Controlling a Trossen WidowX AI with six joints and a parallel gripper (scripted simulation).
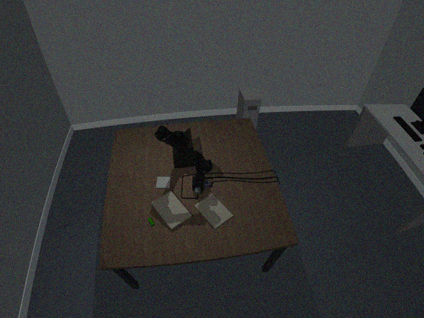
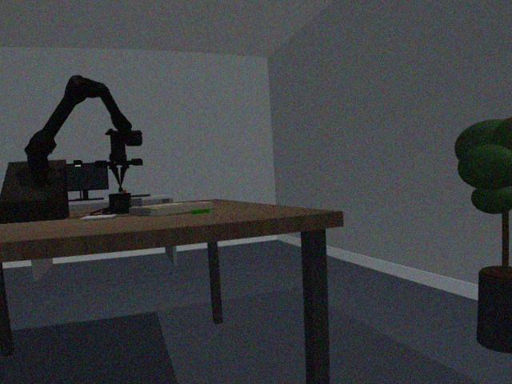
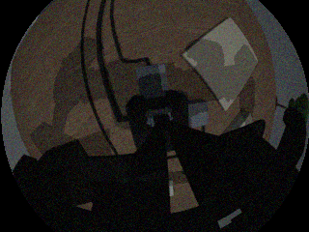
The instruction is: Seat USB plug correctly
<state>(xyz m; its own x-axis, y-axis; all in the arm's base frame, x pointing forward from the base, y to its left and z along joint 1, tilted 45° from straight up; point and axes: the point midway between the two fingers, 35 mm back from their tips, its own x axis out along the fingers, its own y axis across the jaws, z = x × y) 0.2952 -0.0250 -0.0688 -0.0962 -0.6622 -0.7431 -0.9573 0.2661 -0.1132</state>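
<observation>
The USB plug is 20 mm below my gripper tip. From my gripper tip the other things lie so: white card 110 mm behind, 260 mm to the right, 110 mm below; green block 200 mm ahead, 400 mm to the right, 110 mm below.
</observation>
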